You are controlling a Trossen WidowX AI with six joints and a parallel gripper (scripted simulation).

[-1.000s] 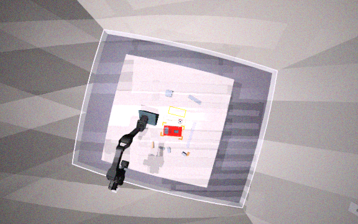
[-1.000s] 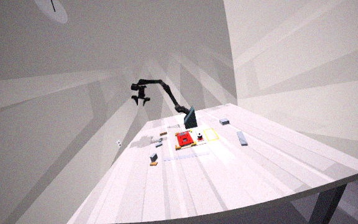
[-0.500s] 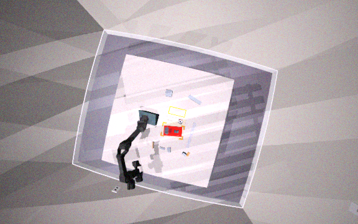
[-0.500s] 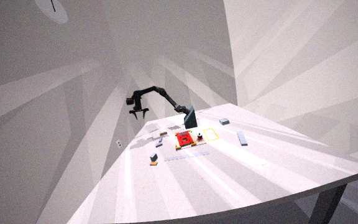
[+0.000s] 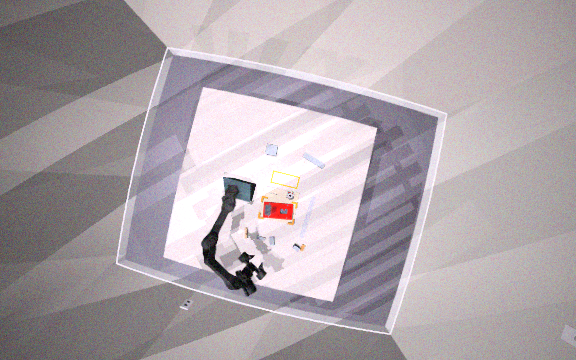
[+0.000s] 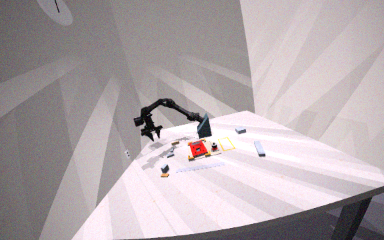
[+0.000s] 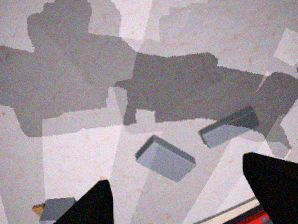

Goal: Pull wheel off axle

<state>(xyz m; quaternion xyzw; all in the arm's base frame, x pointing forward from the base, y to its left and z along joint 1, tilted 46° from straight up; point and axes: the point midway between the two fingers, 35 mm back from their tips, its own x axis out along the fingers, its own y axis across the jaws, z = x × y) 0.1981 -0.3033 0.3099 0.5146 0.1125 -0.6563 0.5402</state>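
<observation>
Right now the wheel is 42 cm to the left of my gripper tip, 16 cm ahead of it and 9 cm below it.
</observation>
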